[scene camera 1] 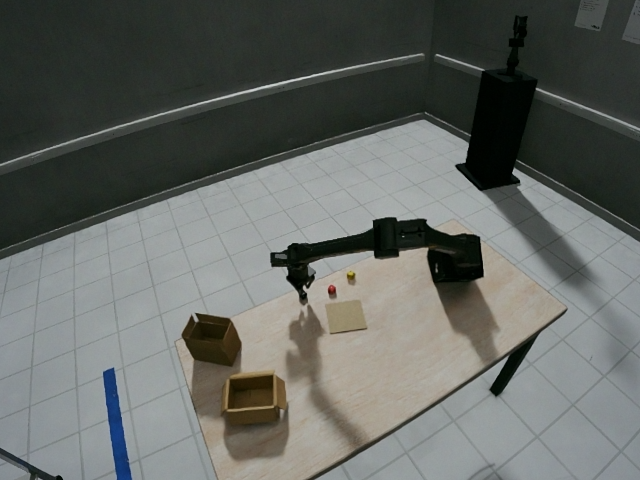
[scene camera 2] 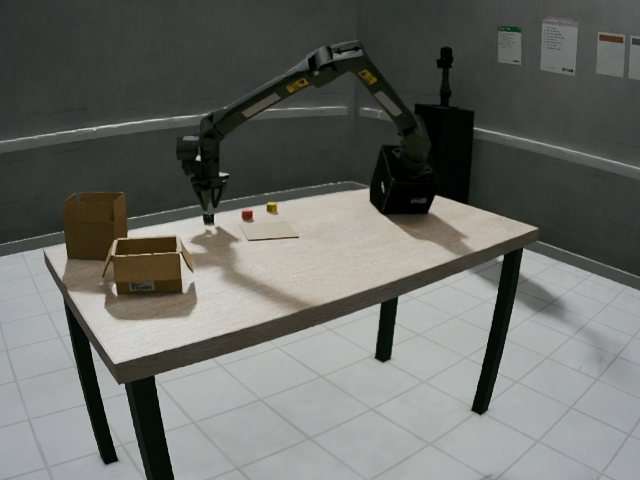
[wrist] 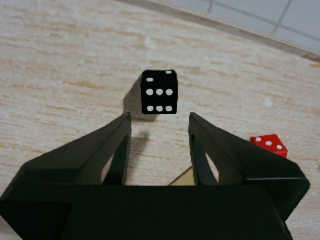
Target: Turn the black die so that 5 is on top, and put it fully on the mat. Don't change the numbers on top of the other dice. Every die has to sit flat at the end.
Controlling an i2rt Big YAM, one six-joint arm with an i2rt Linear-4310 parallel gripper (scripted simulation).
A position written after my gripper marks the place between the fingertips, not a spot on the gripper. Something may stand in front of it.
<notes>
I see my gripper (scene camera 2: 210, 209), a tan mat (scene camera 1: 344, 316) and a black die (wrist: 159, 88).
The tan mat is seen too in scene camera 2 (scene camera 2: 269, 230). My gripper shows as well in the wrist view (wrist: 159, 120).
</notes>
